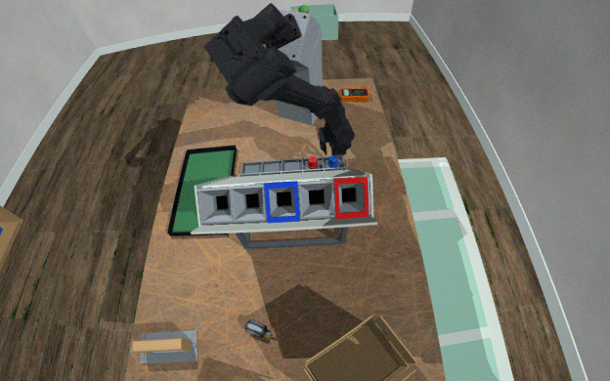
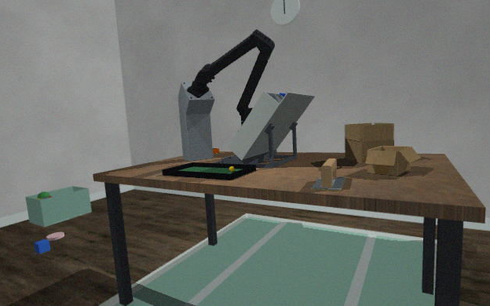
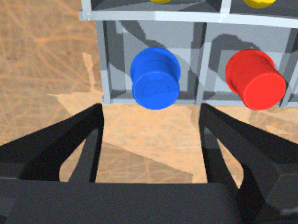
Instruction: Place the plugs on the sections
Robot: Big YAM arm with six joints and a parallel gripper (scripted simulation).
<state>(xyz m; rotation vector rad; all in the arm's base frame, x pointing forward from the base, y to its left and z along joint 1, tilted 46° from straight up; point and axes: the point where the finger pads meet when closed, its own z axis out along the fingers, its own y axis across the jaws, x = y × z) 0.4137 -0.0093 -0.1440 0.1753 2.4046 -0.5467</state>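
The blue plug is 5 cm below my hand. From my hand the other things lie so: cover 13 cm ahead, 21 cm to the right, 13 cm above; green marble tray 9 cm behind, 48 cm to the right, 7 cm below; red plug 2 cm behind, 7 cm to the right, 5 cm below.
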